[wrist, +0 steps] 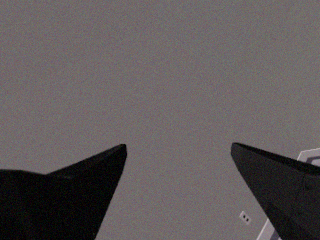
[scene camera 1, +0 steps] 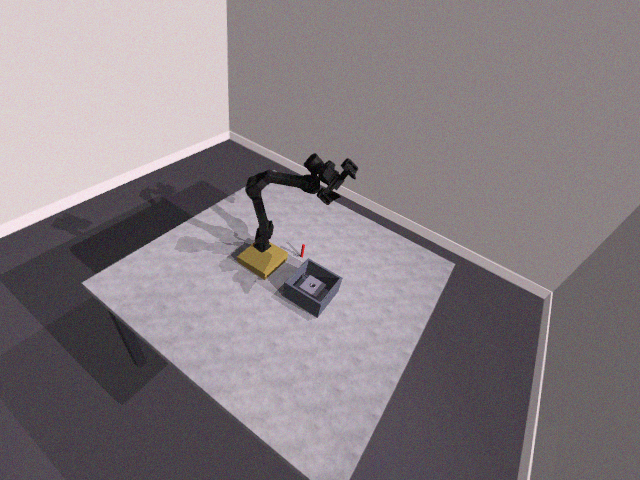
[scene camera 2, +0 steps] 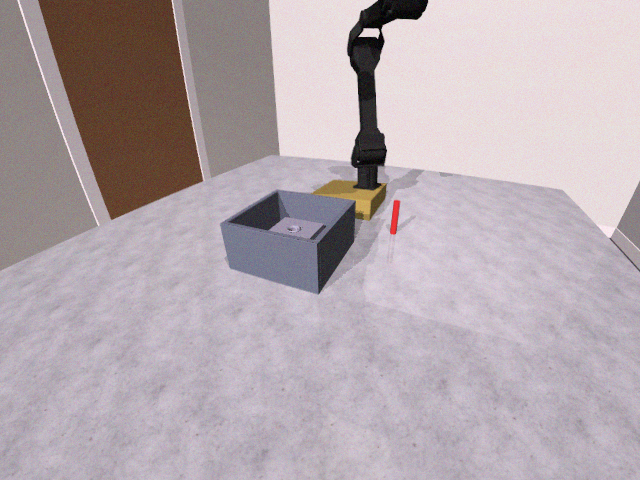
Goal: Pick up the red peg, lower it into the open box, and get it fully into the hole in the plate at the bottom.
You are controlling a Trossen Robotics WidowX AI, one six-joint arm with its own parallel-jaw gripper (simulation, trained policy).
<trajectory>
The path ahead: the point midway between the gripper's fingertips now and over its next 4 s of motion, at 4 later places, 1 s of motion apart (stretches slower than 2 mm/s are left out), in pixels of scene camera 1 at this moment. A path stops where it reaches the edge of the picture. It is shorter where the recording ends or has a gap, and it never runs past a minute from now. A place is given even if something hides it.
The gripper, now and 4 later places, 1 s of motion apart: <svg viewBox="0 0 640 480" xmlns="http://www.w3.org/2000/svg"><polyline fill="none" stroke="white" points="347,187 342,225 309,238 304,251 305,254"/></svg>
</trajectory>
